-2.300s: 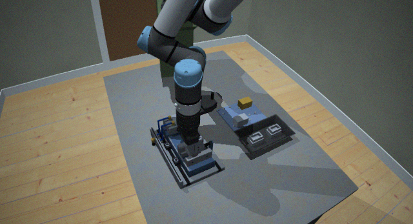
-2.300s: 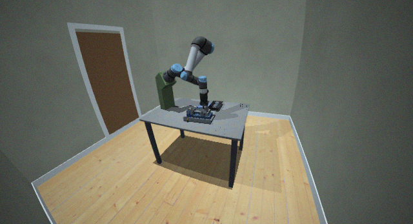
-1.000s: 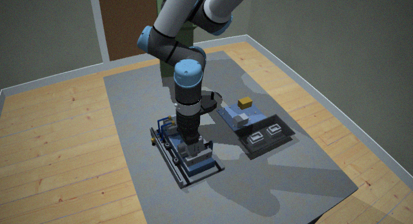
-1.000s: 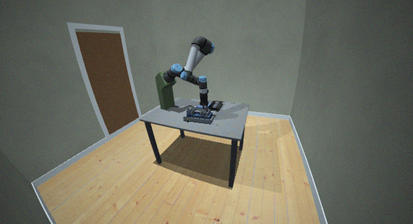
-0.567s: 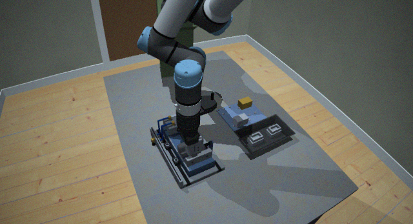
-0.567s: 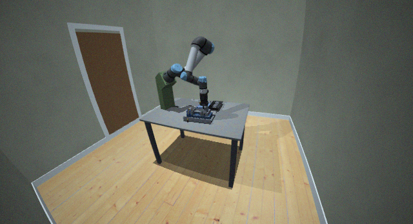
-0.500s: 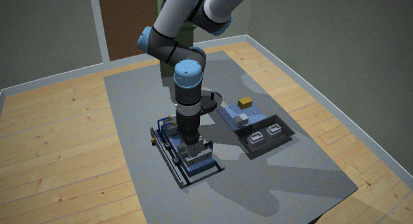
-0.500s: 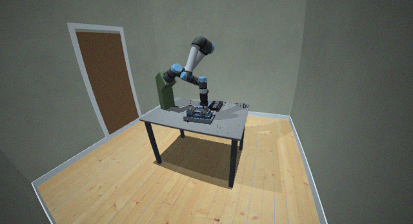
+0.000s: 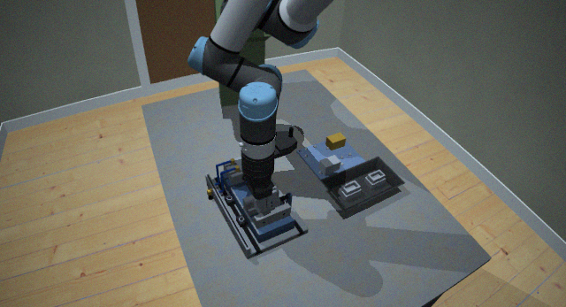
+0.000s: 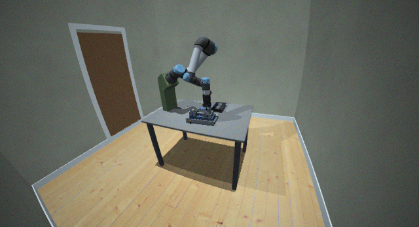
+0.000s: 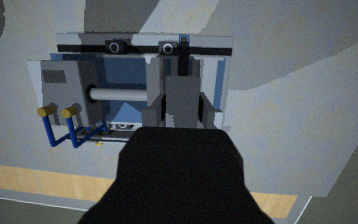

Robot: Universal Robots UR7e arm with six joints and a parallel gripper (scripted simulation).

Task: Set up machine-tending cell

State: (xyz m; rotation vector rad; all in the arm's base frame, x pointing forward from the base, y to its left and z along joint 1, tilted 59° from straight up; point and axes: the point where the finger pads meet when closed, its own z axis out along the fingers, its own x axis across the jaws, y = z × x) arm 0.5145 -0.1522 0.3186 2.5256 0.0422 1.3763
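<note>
My hand is 7 cm past the vise, 1 cm to the right of it and 8 cm above it. The rest, counted from my hand: brass blank: 12 cm behind, 40 cm to the left, 10 cm below.
</note>
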